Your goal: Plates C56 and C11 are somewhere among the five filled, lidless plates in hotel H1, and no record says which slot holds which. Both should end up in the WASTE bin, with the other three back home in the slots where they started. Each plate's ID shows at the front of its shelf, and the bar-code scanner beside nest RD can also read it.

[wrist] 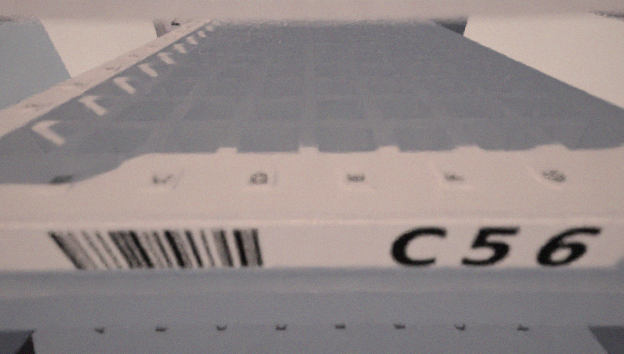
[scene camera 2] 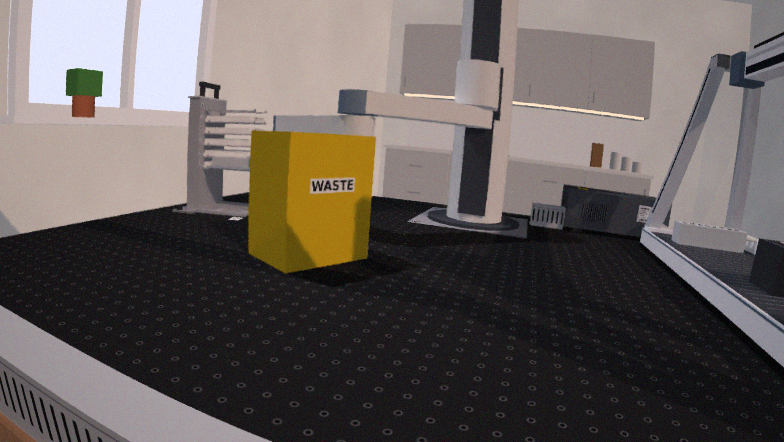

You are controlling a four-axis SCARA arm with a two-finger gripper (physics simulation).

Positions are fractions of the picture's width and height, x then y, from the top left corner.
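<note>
The robot's scene includes a dark grey box (scene camera 2: 0.80,0.47).
</note>
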